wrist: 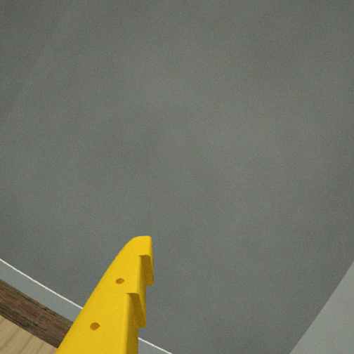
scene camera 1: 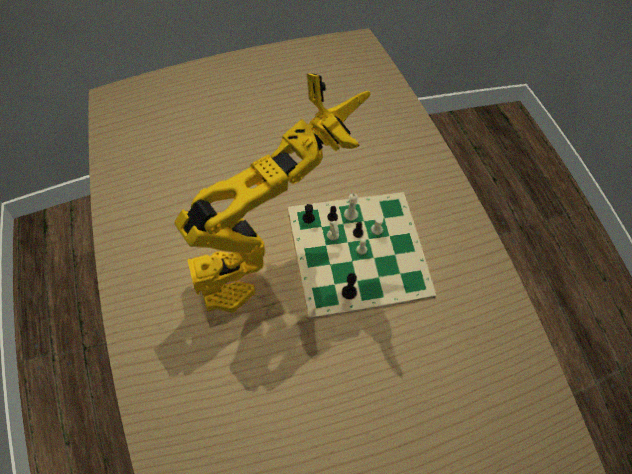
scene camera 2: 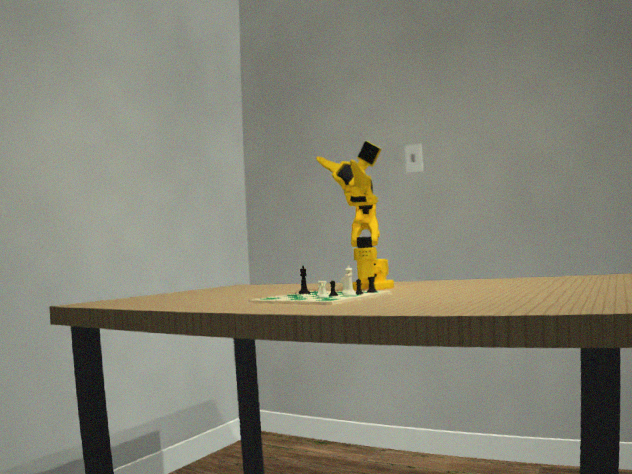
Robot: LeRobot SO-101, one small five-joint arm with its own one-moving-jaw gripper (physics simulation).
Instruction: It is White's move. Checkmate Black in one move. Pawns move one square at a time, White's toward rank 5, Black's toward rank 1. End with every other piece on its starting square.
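Places are measured from the arm's base along level axes (x ahead, y up, z right), in metres.
Pixels of known places: end effector, tool point: (scene camera 1: 367, 94) (scene camera 2: 351, 161); arm's base, origin of the base link: (scene camera 1: 236, 280).
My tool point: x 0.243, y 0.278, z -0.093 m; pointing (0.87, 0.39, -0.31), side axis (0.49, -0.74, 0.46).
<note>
For each thing: its top centre in the pictures, then the offset to it from my tool point. Level surfaces: height alone.
- green-and-white board, middle of its top: (scene camera 1: 360, 250) (scene camera 2: 321, 295) dx -0.024, dy -0.272, dz +0.100 m
- tall black king, middle of its top: (scene camera 1: 352, 274) (scene camera 2: 302, 265) dx -0.070, dy -0.208, dz +0.172 m
- tall white king, middle of its top: (scene camera 1: 353, 193) (scene camera 2: 348, 264) dx -0.015, dy -0.208, dz +0.026 m
- black piece, middle of its top: (scene camera 1: 308, 207) (scene camera 2: 371, 276) dx -0.089, dy -0.239, dz +0.012 m
- wooden table, its level: dy -0.278 m
A green-and-white board (scene camera 1: 431, 294) (scene camera 2: 326, 303) lies on the table. The tall black king (scene camera 1: 349, 289) (scene camera 2: 303, 283) stands in the row by the board's near edge in scene camera 1. The tall white king (scene camera 1: 351, 210) (scene camera 2: 348, 282) stands at the far edge, beside a black pawn (scene camera 1: 332, 214) (scene camera 2: 358, 287); a black piece (scene camera 1: 308, 215) (scene camera 2: 371, 284) stands in the far left corner. White pieces (scene camera 1: 332, 232) (scene camera 1: 377, 228) (scene camera 1: 361, 248) stand around another black pawn (scene camera 1: 357, 230) (scene camera 2: 332, 289). My gripper (scene camera 1: 362, 119) (scene camera 2: 335, 160) is fully open, empty, high above the table; the wrist view shows one notched jaw.
The wooden table (scene camera 1: 204, 408) (scene camera 2: 459, 301) bears the board and my arm's base (scene camera 1: 211, 272) (scene camera 2: 382, 275), left of the board in scene camera 1. The arm's shadow falls on the table in front. Grey walls stand around, one with a switch plate (scene camera 2: 414, 158).
</note>
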